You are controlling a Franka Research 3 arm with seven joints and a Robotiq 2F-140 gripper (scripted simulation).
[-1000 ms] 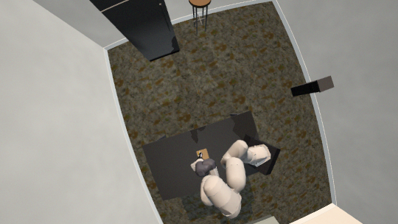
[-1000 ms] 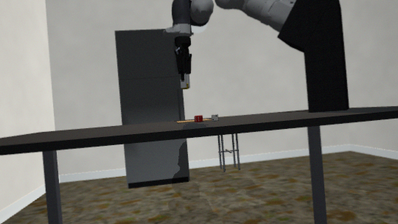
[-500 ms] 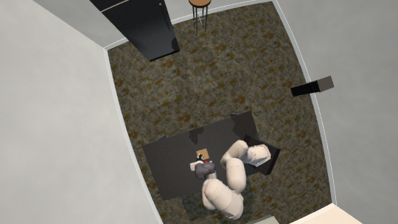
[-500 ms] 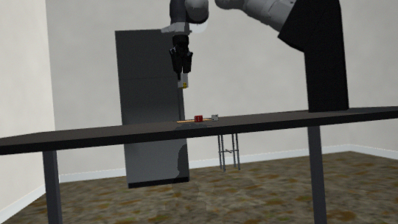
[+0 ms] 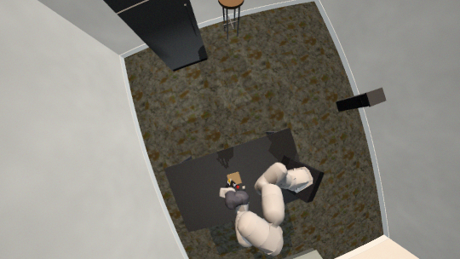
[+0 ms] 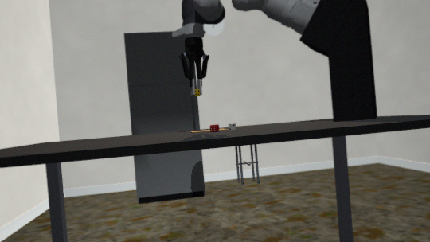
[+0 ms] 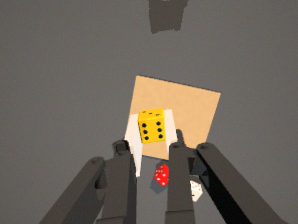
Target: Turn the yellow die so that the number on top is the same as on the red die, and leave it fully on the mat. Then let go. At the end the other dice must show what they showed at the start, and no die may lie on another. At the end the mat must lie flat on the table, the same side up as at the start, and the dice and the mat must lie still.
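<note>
My hand is 180 mm above the tan mat, 60 mm to the right of it and 10 mm past it. Round my hand: white die (210 mm to the left, 170 mm below, 20 mm behind); red die (170 mm below, 160 mm to the left, 20 mm ahead); yellow die (20 mm below).
</note>
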